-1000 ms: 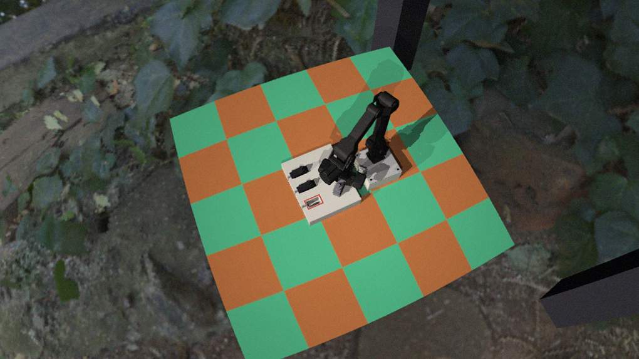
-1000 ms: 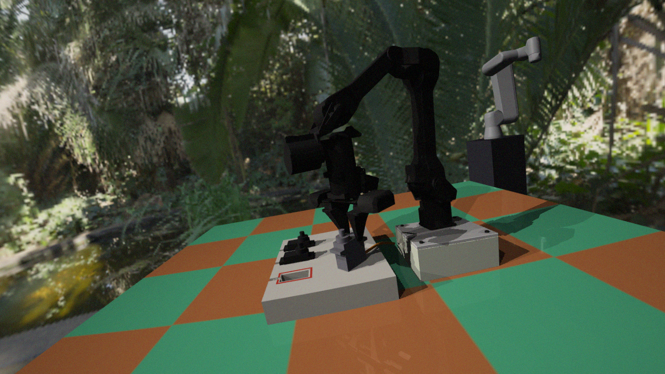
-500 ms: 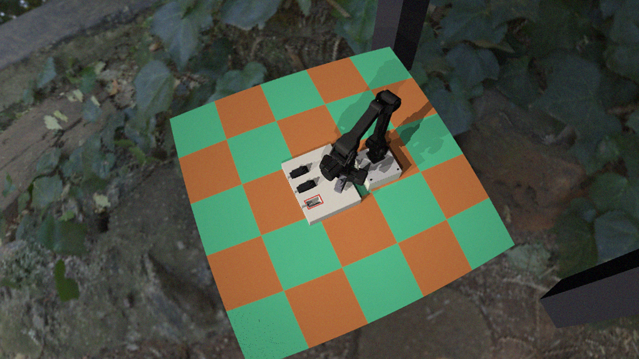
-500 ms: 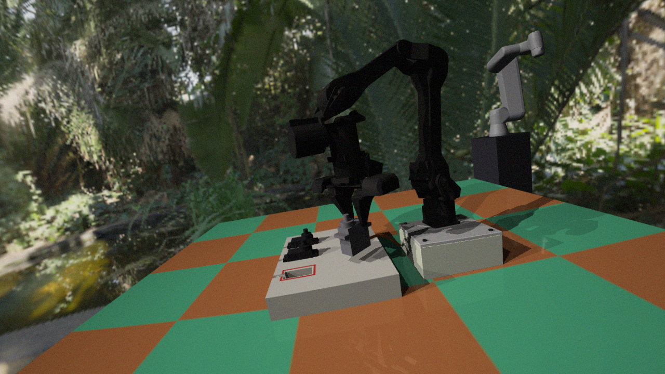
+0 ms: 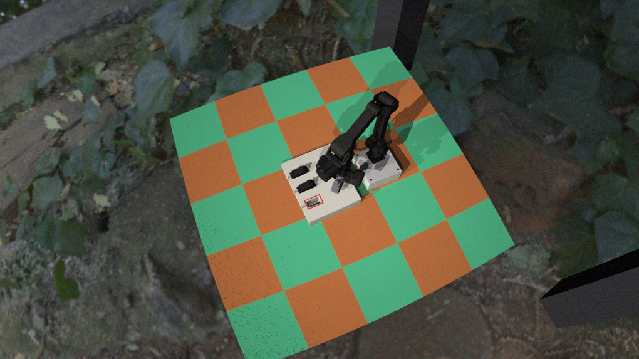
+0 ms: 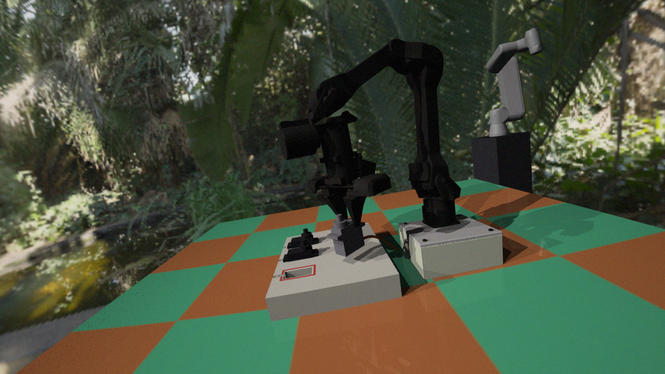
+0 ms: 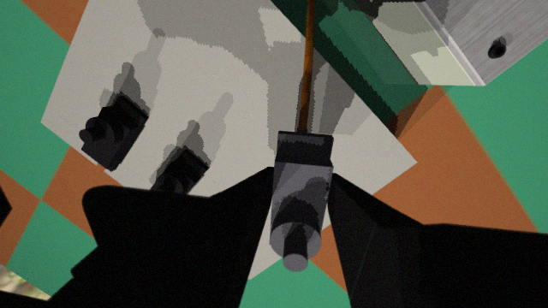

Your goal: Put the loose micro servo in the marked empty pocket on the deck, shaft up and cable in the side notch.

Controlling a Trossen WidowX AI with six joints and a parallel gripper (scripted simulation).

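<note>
The pale deck block lies 10 mm ahead of my gripper tip, 60 mm to the right of it and 100 mm below it.
</note>
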